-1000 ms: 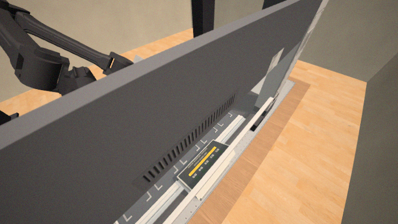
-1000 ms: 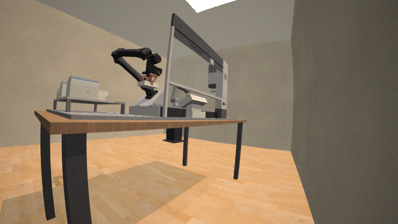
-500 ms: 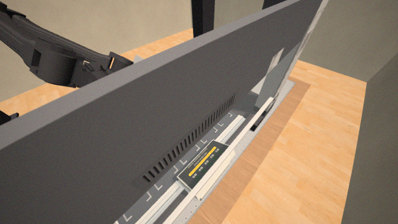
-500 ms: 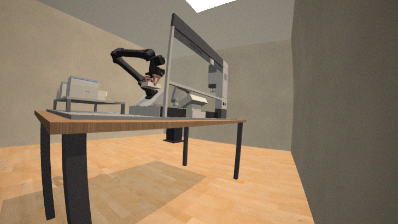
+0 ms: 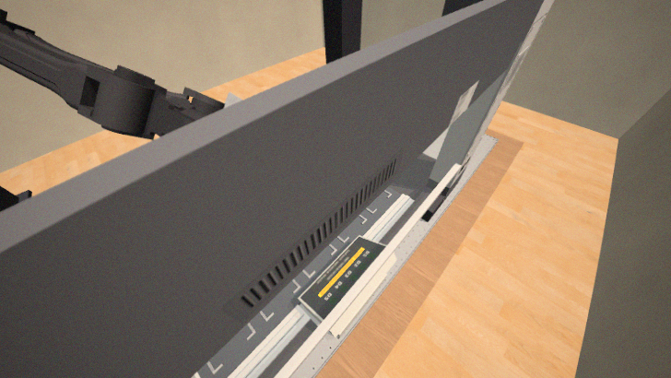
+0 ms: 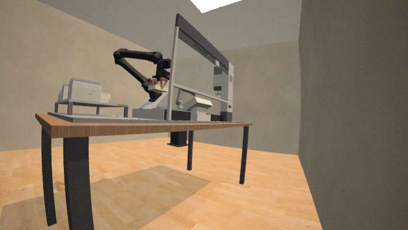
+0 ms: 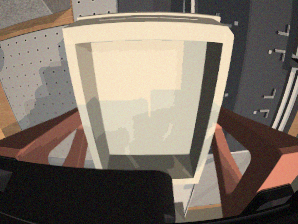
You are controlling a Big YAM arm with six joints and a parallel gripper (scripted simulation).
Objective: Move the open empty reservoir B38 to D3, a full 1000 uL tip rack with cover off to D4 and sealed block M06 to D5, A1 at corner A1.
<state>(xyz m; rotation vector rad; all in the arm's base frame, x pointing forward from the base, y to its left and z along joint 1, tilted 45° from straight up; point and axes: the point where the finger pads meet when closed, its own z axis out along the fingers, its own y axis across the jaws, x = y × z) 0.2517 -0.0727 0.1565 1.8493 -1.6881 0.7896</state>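
The rg label lies 220 mm below my hand and 80 mm to the left of it. Round my hand: shelf label 280 mm to the right, 220 mm below, 90 mm behind; regrip nest rg 220 mm below, 80 mm to the left; cream one-well reservoir 10 mm below.
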